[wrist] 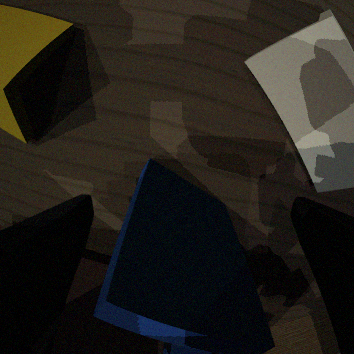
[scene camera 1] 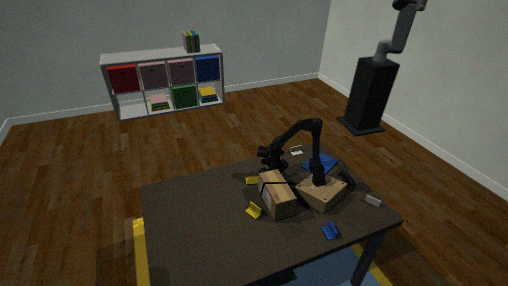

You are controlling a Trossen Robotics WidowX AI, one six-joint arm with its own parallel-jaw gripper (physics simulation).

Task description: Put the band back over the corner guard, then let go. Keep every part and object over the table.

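Where they show: gripper, fingertip midpoint: (wrist: pixel 197 207); arm's base, origin of the base link: (scene camera 1: pixel 319 182).
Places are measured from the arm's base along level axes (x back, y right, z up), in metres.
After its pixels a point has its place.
The cardboard box (scene camera 1: pixel 282 200) {y -0.128, x -0.286, z 0.071 m} stands on the table with the black band (scene camera 1: pixel 275 183) {y -0.007, x -0.277, z 0.072 m} around it near its far end. The band does not show in the wrist view. My gripper (scene camera 1: pixel 274 169) {y 0.156, x -0.224, z -0.051 m} (wrist: pixel 197 207) {y 0.156, x -0.224, z -0.051 m} is open and low, just beyond the box's far end. A blue corner guard (wrist: pixel 180 260) {y 0.159, x -0.233, z -0.013 m} lies between the spread fingers in the wrist view, not gripped; the box and gripper hide it in the scene view. Other guards on the table are yellow (scene camera 1: pixel 253 211) (wrist: pixel 30 45), yellow (scene camera 1: pixel 251 180) {y 0.174, x -0.356, z -0.052 m}, blue (scene camera 1: pixel 330 231) {y -0.277, x -0.071, z -0.065 m}, and white (scene camera 1: pixel 372 201) {y -0.174, x 0.252, z -0.051 m}.
A white piece (scene camera 1: pixel 296 151) {y 0.378, x 0.037, z -0.063 m} stands at the table's far edge, and a white piece (wrist: pixel 280 65) {y 0.223, x -0.211, z -0.058 m} lies at the right in the wrist view. The arm's wooden base (scene camera 1: pixel 325 194) {y -0.106, x -0.020, z 0.014 m} is right of the box. A blue sheet (scene camera 1: pixel 320 163) lies behind the base on the table (scene camera 1: pixel 200 225) {y -0.052, x -0.697, z -0.073 m}.
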